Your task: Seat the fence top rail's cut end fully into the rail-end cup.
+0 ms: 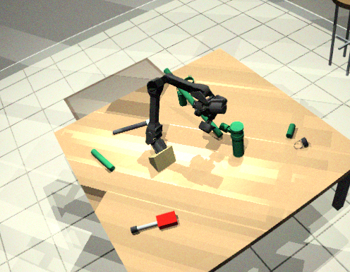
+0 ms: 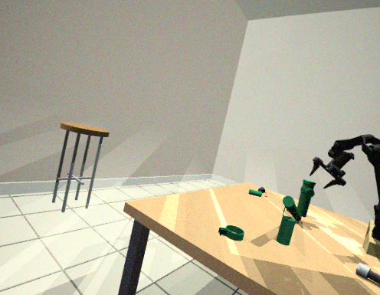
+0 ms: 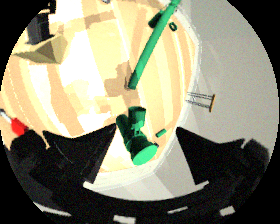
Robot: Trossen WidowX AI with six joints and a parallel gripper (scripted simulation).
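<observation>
My gripper tip is now 30 mm short of the rail-end cup, 20 mm to the left of it and 70 mm above it. The rest, counted from my gripper tip: short green piece: 360 mm ahead, 110 mm to the right, 200 mm below; small black clip: 350 mm ahead, 210 mm to the right, 200 mm below; small green line post: 20 mm behind, 450 mm to the left, 110 mm below.
</observation>
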